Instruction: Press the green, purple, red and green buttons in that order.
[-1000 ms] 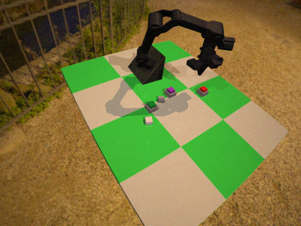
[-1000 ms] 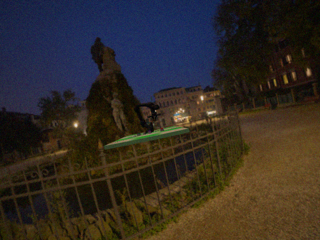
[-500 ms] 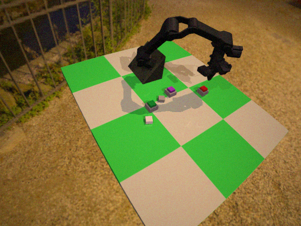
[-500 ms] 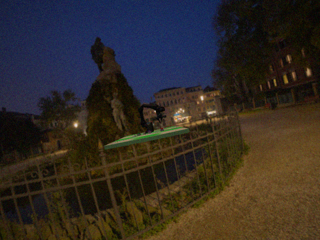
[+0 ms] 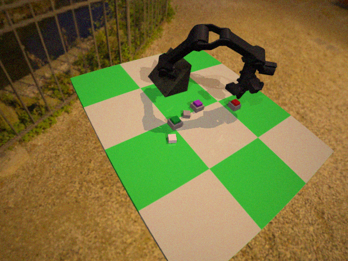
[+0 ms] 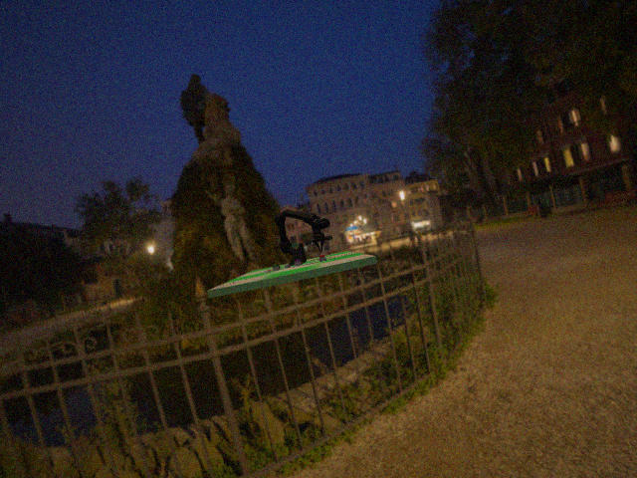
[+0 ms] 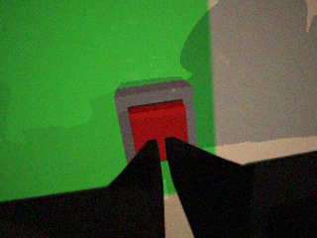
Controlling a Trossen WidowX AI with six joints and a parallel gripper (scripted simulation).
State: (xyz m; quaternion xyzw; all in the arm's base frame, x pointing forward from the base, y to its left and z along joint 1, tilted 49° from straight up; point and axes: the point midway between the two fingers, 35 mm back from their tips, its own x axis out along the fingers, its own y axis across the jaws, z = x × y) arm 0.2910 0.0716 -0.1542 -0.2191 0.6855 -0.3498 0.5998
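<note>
Right now the red button is 30 mm below my gripper tip. Round my gripper tip: green button 90 mm behind, 330 mm to the right, 30 mm below; purple button 110 mm behind, 170 mm to the right, 30 mm below; grey block 100 mm behind, 250 mm to the right, 50 mm below.
</note>
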